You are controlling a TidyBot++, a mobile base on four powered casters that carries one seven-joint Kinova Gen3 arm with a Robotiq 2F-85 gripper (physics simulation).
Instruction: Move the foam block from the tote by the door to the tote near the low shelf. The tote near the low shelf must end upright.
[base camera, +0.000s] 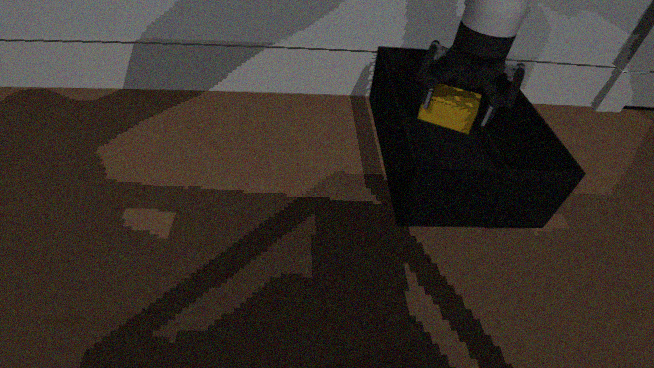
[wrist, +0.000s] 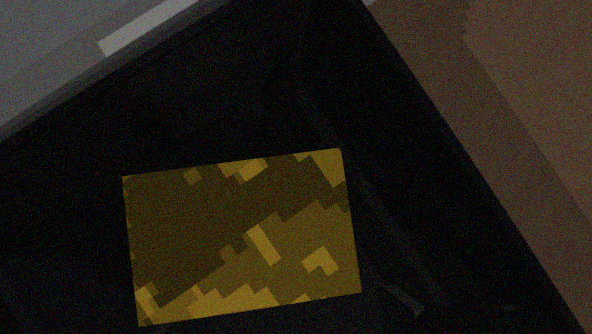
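Note:
A yellow foam block lies inside a black tote that stands upright on the floor against the wall. My gripper is open and points down into the tote. In the base camera view one finger shows at the block's left side and the other a little off its right side; whether either touches it I cannot tell. In the wrist view the block's top face is partly shaded, and part of a finger shows at the lower right. The tote near the low shelf does not show in either view.
A pale wall runs along the back, close behind the tote. Brown floor lies beside the tote, crossed by dark shadows. A dark slanting strip shows on the wall at the upper right of the base camera view.

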